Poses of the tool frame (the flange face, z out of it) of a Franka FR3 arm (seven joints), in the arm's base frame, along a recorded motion.
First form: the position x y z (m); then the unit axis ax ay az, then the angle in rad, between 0 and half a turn.
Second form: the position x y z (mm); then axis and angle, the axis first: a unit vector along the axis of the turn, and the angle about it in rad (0 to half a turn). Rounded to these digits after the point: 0 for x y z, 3 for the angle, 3 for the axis.
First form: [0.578 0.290 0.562 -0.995 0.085 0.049 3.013]
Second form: [578 290 562 -0.995 0.085 0.049 3.013]
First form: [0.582 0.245 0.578 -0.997 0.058 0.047 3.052]
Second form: [582 245 578 -0.997 0.058 0.047 3.052]
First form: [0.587 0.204 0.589 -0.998 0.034 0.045 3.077]
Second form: [587 204 589 -0.998 0.034 0.045 3.077]
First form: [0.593 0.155 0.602 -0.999 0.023 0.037 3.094]
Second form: [593 155 602 -0.999 0.023 0.037 3.094]
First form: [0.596 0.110 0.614 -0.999 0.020 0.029 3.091]
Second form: [596 110 614 -0.999 0.020 0.029 3.091]
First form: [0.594 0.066 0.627 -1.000 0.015 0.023 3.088]
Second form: [594 66 627 -1.000 0.015 0.023 3.088]
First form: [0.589 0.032 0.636 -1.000 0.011 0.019 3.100]
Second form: [589 32 636 -1.000 0.011 0.019 3.100]
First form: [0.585 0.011 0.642 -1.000 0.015 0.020 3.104]
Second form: [585 11 642 -1.000 0.015 0.020 3.104]
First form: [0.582 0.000 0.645 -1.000 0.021 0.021 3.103]
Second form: [582 0 645 -1.000 0.021 0.021 3.103]
